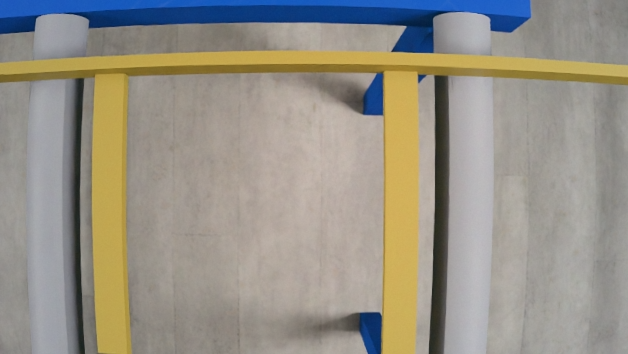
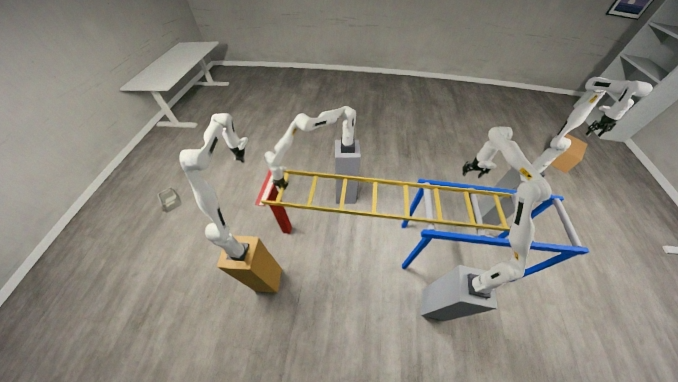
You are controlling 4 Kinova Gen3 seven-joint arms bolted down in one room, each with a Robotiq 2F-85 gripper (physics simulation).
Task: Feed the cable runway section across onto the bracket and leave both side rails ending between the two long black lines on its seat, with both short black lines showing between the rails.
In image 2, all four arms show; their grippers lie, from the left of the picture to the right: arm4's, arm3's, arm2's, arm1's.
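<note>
The yellow cable runway section (image 1: 250, 59) (image 2: 375, 197) lies on grey rollers (image 1: 467, 200) (image 2: 429, 207) of the blue stand (image 1: 250, 10) (image 2: 465, 239). Its left end is over the red bracket (image 2: 282, 218); the black seat lines cannot be made out. Arm3's gripper (image 2: 281, 186) is down at the left end rung and appears shut on it. Arm2's gripper (image 2: 476, 171) is open above the runway's far rail, apart from it. Arm1's gripper (image 2: 601, 127) is open, away at the upper right. Arm4's gripper (image 2: 239, 156) hangs left of the bracket, holding nothing visible; its finger opening is unclear.
Arm4's orange pedestal (image 2: 250, 270) stands in front of the bracket, and a grey pedestal (image 2: 347, 162) stands behind the runway. Another grey pedestal (image 2: 445, 295) stands in front of the stand. A white table (image 2: 172, 65) is at the upper left.
</note>
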